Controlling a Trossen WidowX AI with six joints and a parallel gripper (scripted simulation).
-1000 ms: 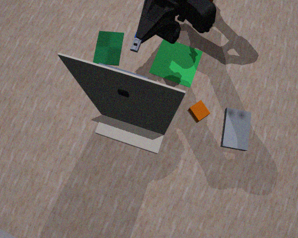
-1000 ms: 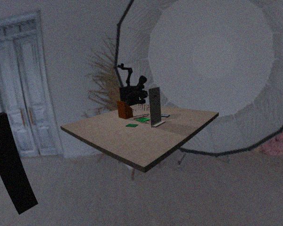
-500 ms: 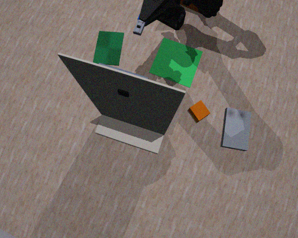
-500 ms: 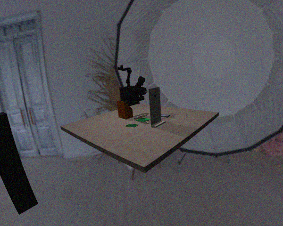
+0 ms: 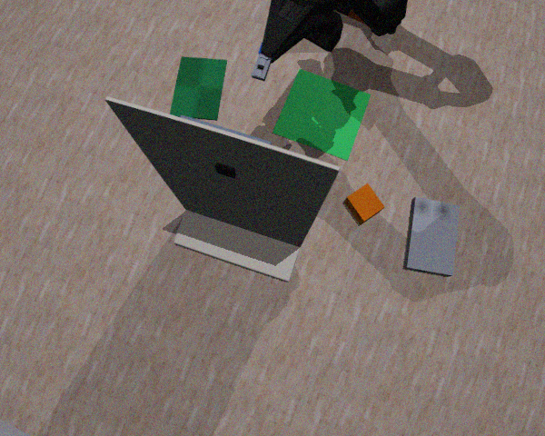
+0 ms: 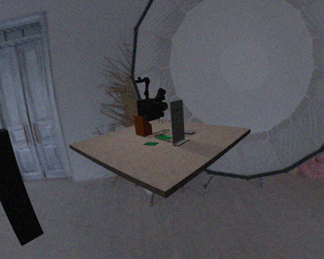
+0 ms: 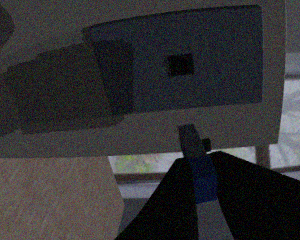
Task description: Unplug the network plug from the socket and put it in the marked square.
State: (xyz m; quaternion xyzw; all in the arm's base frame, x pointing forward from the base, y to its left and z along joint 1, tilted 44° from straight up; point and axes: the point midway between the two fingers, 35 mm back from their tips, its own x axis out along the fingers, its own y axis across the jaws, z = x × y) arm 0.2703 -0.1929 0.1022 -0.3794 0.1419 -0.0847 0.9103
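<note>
My gripper tip is 28 cm above the bright green marked square, 10 cm past it and 6 cm to the right of it. Also, from my gripper tip: upright dark panel 12 cm below, 11 cm ahead, 1 cm to the right; then orange block 27 cm below, 15 cm to the left, 3 cm ahead; then network plug 1 cm ahead.
</note>
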